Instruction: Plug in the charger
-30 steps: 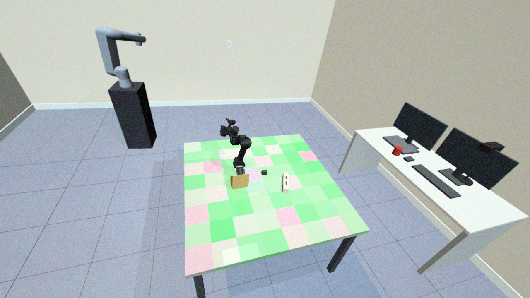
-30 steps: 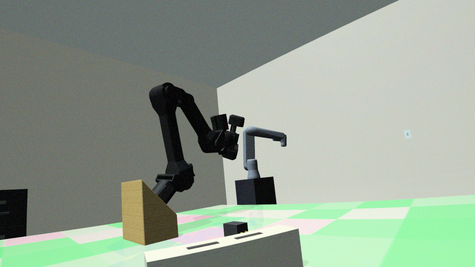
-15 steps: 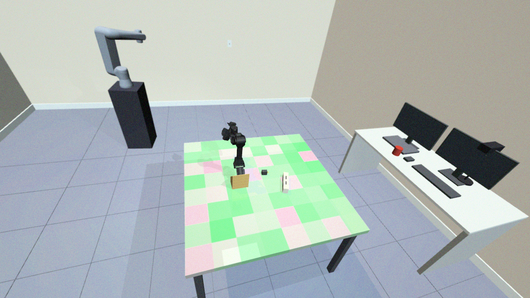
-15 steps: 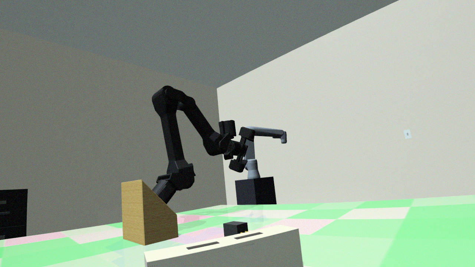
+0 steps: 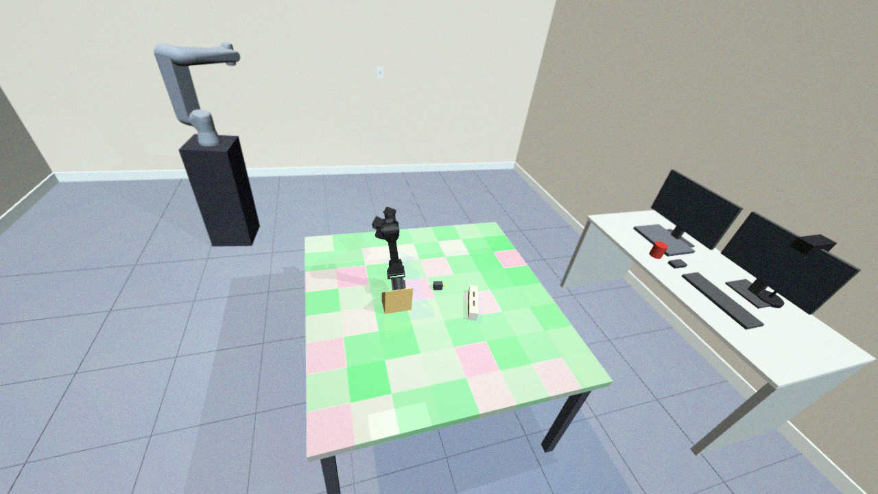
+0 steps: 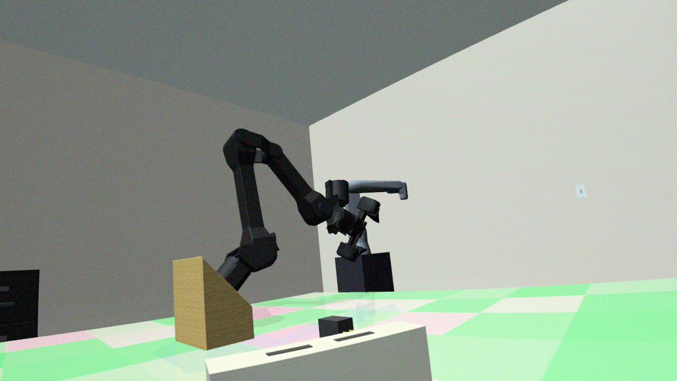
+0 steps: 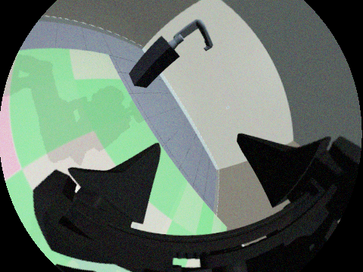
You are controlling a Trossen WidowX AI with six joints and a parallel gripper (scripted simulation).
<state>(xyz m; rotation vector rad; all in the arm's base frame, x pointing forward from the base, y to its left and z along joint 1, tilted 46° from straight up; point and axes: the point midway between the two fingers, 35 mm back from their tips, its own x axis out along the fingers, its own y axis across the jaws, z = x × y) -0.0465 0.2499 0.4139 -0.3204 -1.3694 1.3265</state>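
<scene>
My gripper tip is 31 cm short of the black charger, 41 cm to the left of it and 17 cm above it.
</scene>
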